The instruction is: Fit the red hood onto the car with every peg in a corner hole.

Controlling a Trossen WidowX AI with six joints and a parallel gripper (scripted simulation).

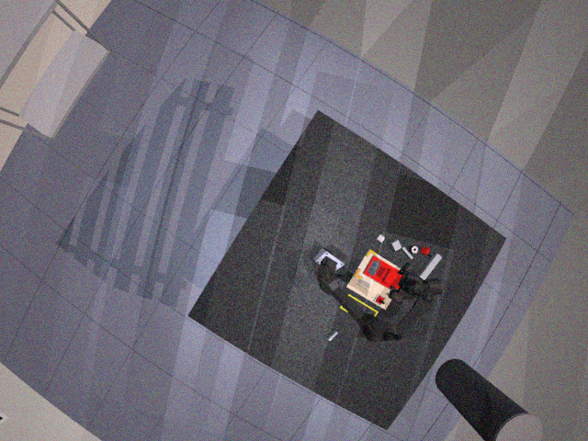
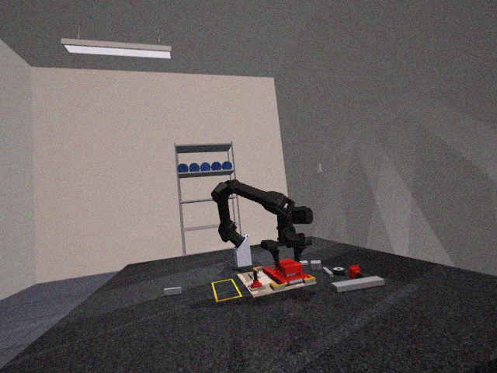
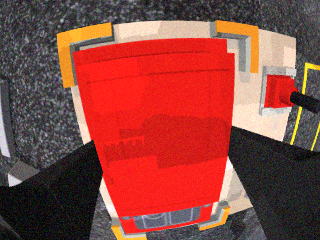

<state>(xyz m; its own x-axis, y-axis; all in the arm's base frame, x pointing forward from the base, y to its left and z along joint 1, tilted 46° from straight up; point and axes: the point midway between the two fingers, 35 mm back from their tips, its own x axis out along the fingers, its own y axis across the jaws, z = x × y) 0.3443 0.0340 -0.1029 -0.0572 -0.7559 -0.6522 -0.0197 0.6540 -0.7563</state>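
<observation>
My gripper tip is right at the red hood. Round my gripper tip: beige jig plate 50 mm behind, 40 mm below, 30 mm to the right; then grey engine block 30 mm below; then long grey bar 160 mm to the left, 160 mm ahead, 40 mm below.
</observation>
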